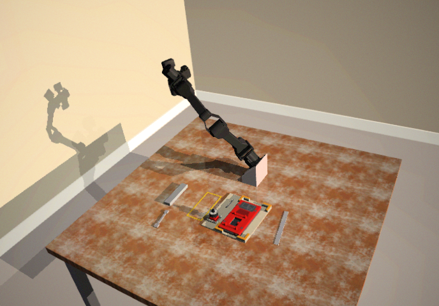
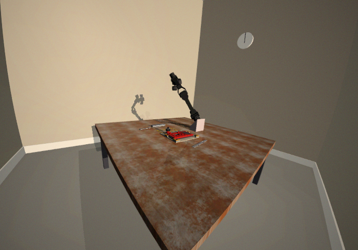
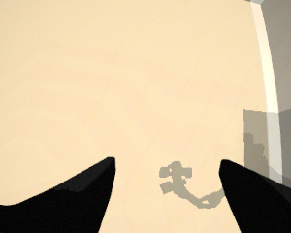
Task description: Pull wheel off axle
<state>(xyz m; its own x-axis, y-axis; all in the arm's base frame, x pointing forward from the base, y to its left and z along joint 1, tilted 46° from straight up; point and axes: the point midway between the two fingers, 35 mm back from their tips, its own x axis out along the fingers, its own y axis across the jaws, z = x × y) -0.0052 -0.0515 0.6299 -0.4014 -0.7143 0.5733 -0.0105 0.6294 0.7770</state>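
My gripper tip is now 520 mm to the right of the dark wheel, 450 mm above it and 340 mm short of it. Round my gripper tip: long grey strip (800 mm to the left, 490 mm below, 230 mm ahead).
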